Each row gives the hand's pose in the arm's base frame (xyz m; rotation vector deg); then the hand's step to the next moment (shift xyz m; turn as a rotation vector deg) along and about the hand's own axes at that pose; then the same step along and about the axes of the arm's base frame.
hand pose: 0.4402 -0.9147 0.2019 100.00 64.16 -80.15
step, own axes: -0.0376 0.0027 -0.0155 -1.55 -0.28 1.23
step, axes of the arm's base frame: 0.0063 0.0037 0.0401 -0.90 -1.30 1.22
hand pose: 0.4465 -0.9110 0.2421 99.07 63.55 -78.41
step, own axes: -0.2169 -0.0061 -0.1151 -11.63 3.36 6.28
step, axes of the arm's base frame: 0.0218 0.0573 0.2379 -0.62 -9.45 9.81
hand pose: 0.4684 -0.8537 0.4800 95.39 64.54 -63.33
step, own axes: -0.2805 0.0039 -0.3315 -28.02 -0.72 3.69
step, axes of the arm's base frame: 0.0144 0.2449 0.3583 -7.45 -9.74 25.47
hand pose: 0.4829 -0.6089 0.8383 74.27 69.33 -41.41
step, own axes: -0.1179 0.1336 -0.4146 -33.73 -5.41 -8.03
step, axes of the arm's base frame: -0.0135 0.3972 0.2138 -16.34 -0.70 31.05
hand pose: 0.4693 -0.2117 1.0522 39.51 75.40 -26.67
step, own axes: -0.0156 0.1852 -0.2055 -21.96 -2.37 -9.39
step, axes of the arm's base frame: -0.0263 0.2742 0.0301 -12.85 3.25 20.01
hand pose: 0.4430 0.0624 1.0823 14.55 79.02 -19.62
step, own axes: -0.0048 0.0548 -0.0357 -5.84 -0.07 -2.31
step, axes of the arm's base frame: -0.0123 0.0643 -0.0028 -3.03 1.31 5.34
